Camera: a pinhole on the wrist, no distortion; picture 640 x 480 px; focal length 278.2 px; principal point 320.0 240.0 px. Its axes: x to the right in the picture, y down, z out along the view. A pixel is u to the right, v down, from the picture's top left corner.
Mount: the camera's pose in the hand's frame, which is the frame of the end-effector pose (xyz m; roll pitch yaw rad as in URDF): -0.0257 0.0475 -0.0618 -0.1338 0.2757 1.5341
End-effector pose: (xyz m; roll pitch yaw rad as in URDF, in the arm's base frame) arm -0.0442 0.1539 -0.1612 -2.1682 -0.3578 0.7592
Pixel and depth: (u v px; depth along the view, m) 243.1 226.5 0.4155
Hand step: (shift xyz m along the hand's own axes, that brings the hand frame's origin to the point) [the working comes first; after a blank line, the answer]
In the camera's frame: -0.1149 -0.0202 0.4155

-0.0610 0.0511 0.3683
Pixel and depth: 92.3 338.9 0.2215
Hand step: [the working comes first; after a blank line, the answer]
In the camera's frame: -0.1813 0.0787 0.2215

-0.1375 -0.0660 0.1887
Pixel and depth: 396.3 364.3 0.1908
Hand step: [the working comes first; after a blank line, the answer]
In the camera's frame: 0.0523 0.0852 0.1908

-0.1319 0.1502 0.0950
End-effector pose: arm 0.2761 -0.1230 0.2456 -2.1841 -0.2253 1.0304
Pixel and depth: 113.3 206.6 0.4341
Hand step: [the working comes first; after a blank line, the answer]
In the camera's frame: -0.3225 -0.0521 0.4341

-0.0390 -0.1435 0.4467
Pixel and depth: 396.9 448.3 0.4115
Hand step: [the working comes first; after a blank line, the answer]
In the camera's frame: 0.1137 0.3081 0.4115

-0.3780 0.2699 0.2601
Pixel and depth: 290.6 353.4 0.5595
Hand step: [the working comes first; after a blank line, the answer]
In the camera's frame: -0.0591 0.2281 0.5595

-0.3230 0.1442 0.4586
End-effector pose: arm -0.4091 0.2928 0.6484 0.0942 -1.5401 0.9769
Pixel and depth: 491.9 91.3 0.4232
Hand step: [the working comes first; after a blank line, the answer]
In the camera's frame: 0.2615 -0.2262 0.4232

0.1556 0.4151 0.2996
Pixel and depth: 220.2 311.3 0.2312
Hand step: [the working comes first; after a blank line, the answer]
In the camera's frame: -0.0829 0.0593 0.2312

-0.1159 0.0312 0.1737
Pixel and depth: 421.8 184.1 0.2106
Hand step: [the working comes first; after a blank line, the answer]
In the camera's frame: 0.0771 -0.0423 0.2106

-0.0070 0.1794 0.1235
